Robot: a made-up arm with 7 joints. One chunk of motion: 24 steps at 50 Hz.
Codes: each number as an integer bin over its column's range. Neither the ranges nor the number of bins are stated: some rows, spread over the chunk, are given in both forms.
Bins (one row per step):
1: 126 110 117 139 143 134 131
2: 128 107 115 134 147 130 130
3: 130 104 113 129 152 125 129
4: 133 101 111 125 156 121 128
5: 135 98 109 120 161 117 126
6: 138 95 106 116 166 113 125
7: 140 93 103 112 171 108 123
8: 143 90 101 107 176 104 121
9: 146 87 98 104 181 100 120
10: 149 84 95 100 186 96 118
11: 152 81 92 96 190 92 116
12: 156 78 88 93 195 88 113
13: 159 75 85 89 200 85 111
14: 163 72 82 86 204 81 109
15: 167 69 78 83 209 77 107
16: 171 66 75 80 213 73 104
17: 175 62 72 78 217 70 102
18: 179 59 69 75 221 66 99
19: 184 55 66 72 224 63 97
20: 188 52 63 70 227 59 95
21: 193 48 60 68 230 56 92
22: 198 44 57 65 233 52 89
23: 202 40 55 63 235 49 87
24: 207 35 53 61 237 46 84
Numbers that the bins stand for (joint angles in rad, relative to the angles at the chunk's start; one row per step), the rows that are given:
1: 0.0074 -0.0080 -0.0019 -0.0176 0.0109 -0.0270 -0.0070
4: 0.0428 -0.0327 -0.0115 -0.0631 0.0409 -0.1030 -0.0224
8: 0.0934 -0.0629 -0.0276 -0.1217 0.0872 -0.2023 -0.0584
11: 0.1389 -0.0876 -0.0421 -0.1575 0.1196 -0.2724 -0.0841
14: 0.1946 -0.1124 -0.0582 -0.1901 0.1520 -0.3367 -0.1200
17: 0.2553 -0.1398 -0.0742 -0.2161 0.1821 -0.4010 -0.1560
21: 0.3464 -0.1782 -0.0935 -0.2487 0.2122 -0.4828 -0.2074
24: 0.4172 -0.2139 -0.1048 -0.2715 0.2284 -0.5412 -0.2485
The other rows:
2: 0.0175 -0.0163 -0.0051 -0.0338 0.0201 -0.0504 -0.0122
3: 0.0276 -0.0245 -0.0083 -0.0501 0.0317 -0.0796 -0.0173
5: 0.0529 -0.0410 -0.0147 -0.0794 0.0525 -0.1264 -0.0327
6: 0.0681 -0.0492 -0.0196 -0.0924 0.0641 -0.1497 -0.0378
7: 0.0782 -0.0547 -0.0244 -0.1055 0.0756 -0.1789 -0.0481
9: 0.1086 -0.0712 -0.0324 -0.1315 0.0988 -0.2257 -0.0635
10: 0.1238 -0.0794 -0.0373 -0.1445 0.1104 -0.2491 -0.0738
12: 0.1592 -0.0959 -0.0485 -0.1673 0.1312 -0.2958 -0.0995
13: 0.1744 -0.1041 -0.0533 -0.1803 0.1427 -0.3133 -0.1098
15: 0.2148 -0.1206 -0.0646 -0.1998 0.1636 -0.3601 -0.1303
16: 0.2351 -0.1288 -0.0694 -0.2096 0.1728 -0.3835 -0.1457
18: 0.2755 -0.1480 -0.0791 -0.2259 0.1913 -0.4244 -0.1714
19: 0.3008 -0.1590 -0.0839 -0.2356 0.1983 -0.4419 -0.1817
20: 0.3211 -0.1673 -0.0887 -0.2422 0.2052 -0.4653 -0.1920
22: 0.3716 -0.1892 -0.0984 -0.2584 0.2191 -0.5062 -0.2228
23: 0.3919 -0.2002 -0.1016 -0.2649 0.2237 -0.5237 -0.2331

